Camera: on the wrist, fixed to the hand. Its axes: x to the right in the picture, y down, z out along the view.
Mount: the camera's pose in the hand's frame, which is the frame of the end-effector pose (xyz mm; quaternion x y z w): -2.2 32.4 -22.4 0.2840 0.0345 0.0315 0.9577
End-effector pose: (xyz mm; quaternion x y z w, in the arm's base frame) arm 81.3 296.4 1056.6 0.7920 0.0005 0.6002 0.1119
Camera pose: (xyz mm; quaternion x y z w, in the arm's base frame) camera 55.1 268.5 1066.0 -0.7696 -0.1498 -0.6055 0.1367
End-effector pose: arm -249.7 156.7 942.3 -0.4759 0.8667 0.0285 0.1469
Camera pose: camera -280.7 171.9 961.4 -0.3877 0.8582 -0.2306 0.2450
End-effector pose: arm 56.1 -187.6 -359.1 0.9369 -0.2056 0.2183 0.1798
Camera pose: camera 31.8 -204.9 -333.3 -0.9343 0.1582 -0.3054 0.0937
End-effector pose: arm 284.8 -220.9 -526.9 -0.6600 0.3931 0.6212 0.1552
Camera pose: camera 277.6 -256.5 -511.6 -0.5970 0.5790 0.4654 0.3029
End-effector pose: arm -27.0 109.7 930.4 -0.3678 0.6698 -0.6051 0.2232
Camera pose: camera -49.5 125.8 902.3 -0.2469 0.4889 -0.7754 0.3142
